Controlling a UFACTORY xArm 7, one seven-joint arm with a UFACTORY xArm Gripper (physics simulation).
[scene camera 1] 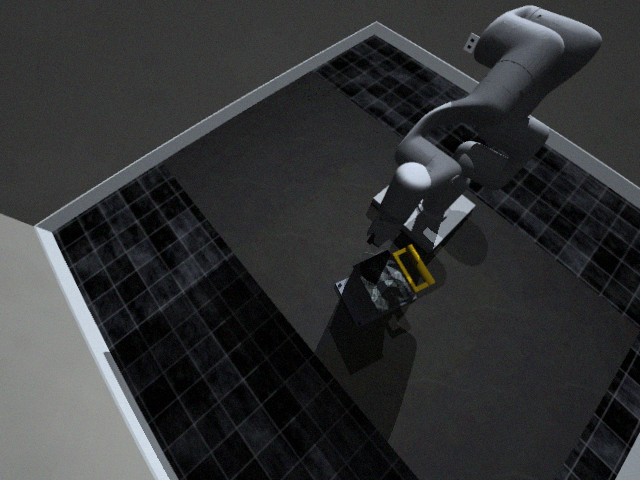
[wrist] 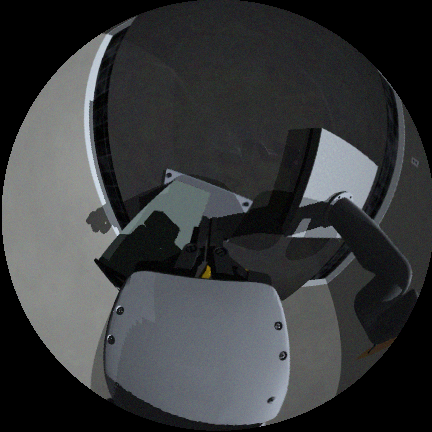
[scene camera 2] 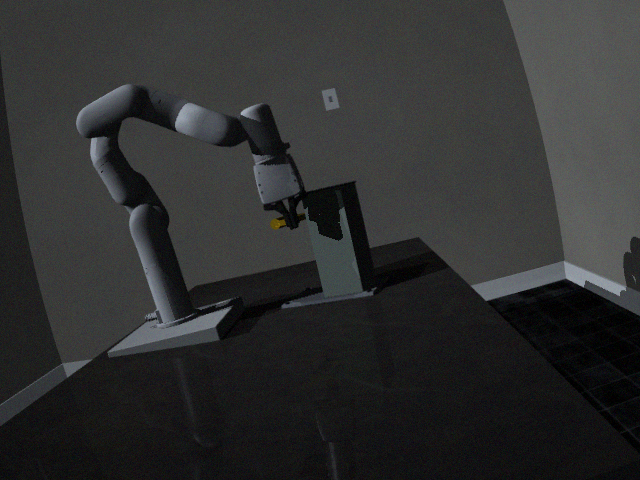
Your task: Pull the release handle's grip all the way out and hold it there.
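The release handle's yellow grip [scene camera 1: 424, 269] [scene camera 2: 277, 223] [wrist: 206, 272] stands out from the upper part of a pale green upright housing [scene camera 2: 338, 263] [wrist: 192, 200], on the side toward the robot's base. In scene camera 1 the handle shows as a yellow rectangular frame. My gripper [scene camera 2: 293, 225] [wrist: 208, 226] is shut and empty, pointing down beside the handle. In scene camera 2 its fingers overlap the handle, between the grip's round end and the housing. Most of the grip is hidden behind the fingers in the wrist view. Contact between them cannot be told.
The housing stands on a grey base plate [scene camera 2: 310, 301] [wrist: 225, 192] on a dark table [scene camera 1: 491, 361] [scene camera 2: 289, 397]. The arm's white base block [scene camera 2: 175, 335] [wrist: 345, 160] is on the same table. Shadows darken part of the housing.
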